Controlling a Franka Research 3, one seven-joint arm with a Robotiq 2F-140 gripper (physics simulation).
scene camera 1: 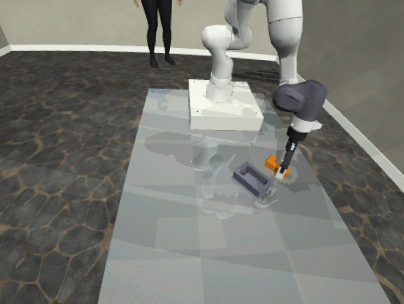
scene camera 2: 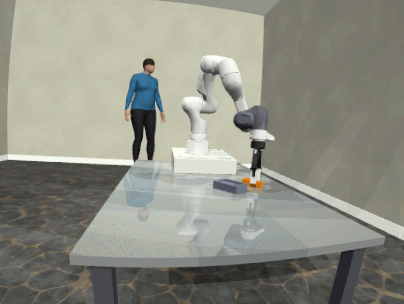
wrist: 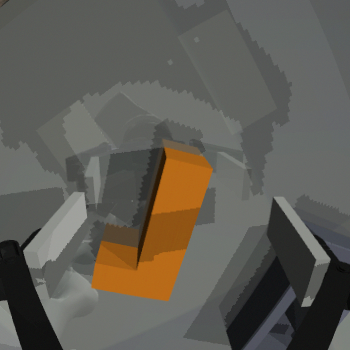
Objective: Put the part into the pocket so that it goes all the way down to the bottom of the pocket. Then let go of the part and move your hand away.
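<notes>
An L-shaped orange part (scene camera 1: 271,162) (scene camera 2: 258,184) (wrist: 175,225) lies flat on the table. A dark grey-blue block with the pocket (scene camera 1: 248,185) (scene camera 2: 230,187) stands beside it, a short gap apart; the pocket is open at the top. A piece of the block's rim (wrist: 265,321) shows at the lower right of the wrist view, partly behind a finger. My gripper (scene camera 1: 282,173) (scene camera 2: 255,177) (wrist: 177,214) is open and points down low over the part. In the wrist view the part appears between the wide-apart pads, with space on both sides.
The arm's white base block (scene camera 1: 225,122) (scene camera 2: 204,165) stands at the back of the glossy table (scene camera 1: 150,270) (scene camera 2: 225,250). The table's right edge runs past the gripper. A person (scene camera 1: 160,30) (scene camera 2: 145,95) stands on the floor behind the table.
</notes>
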